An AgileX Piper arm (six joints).
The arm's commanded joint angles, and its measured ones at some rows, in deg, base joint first. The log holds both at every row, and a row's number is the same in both.
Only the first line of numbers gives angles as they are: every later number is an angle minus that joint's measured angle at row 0.
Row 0, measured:
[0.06 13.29 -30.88 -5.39 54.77 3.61]
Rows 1 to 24, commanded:
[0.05 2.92 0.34 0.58 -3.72 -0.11]
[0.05 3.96 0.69 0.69 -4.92 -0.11]
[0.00 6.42 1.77 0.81 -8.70 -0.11]
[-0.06 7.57 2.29 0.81 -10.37 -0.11]
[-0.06 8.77 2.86 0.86 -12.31 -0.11]
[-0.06 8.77 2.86 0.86 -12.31 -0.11]
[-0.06 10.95 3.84 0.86 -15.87 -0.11]
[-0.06 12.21 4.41 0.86 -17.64 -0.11]
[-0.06 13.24 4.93 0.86 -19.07 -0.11]
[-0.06 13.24 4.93 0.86 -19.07 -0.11]
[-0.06 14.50 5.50 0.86 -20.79 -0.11]
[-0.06 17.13 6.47 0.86 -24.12 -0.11]
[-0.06 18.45 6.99 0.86 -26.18 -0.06]
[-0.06 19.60 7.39 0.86 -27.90 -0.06]
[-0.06 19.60 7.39 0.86 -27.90 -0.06]
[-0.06 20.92 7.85 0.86 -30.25 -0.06]
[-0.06 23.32 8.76 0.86 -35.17 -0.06]
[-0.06 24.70 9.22 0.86 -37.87 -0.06]
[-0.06 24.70 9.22 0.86 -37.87 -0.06]
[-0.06 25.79 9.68 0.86 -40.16 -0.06]
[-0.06 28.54 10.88 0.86 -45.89 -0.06]
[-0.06 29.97 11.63 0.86 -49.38 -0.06]
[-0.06 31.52 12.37 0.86 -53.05 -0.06]
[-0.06 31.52 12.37 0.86 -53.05 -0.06]
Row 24, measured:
[0.00 28.19 10.77 1.04 -43.65 0.00]
